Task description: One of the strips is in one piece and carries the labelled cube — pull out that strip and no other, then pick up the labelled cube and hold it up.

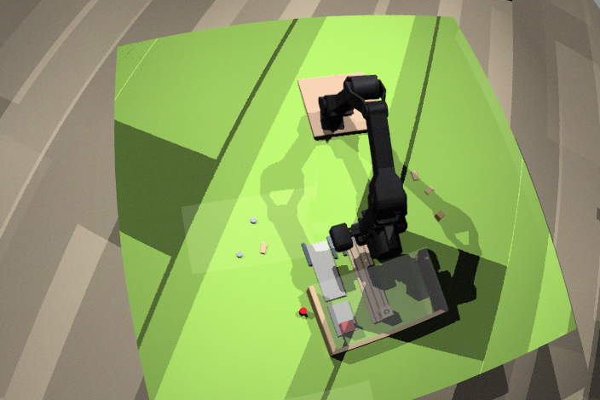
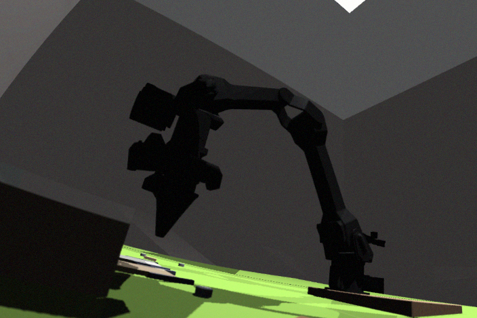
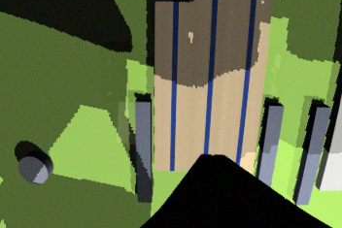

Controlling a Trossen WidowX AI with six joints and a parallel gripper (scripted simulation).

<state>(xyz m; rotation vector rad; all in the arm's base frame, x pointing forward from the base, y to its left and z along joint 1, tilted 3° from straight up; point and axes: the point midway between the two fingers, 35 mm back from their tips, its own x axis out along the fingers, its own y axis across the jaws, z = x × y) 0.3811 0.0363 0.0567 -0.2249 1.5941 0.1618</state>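
The tan strip lies 90 mm ahead of my gripper tip, 20 mm to the left of it and 50 mm below it. From my gripper tip the other things lie so: grey disc: 60 mm behind, 90 mm to the left, 50 mm below; labelled cube: 190 mm ahead, 50 mm to the left, 30 mm below; red knob: 170 mm ahead, 160 mm to the right, 40 mm below.
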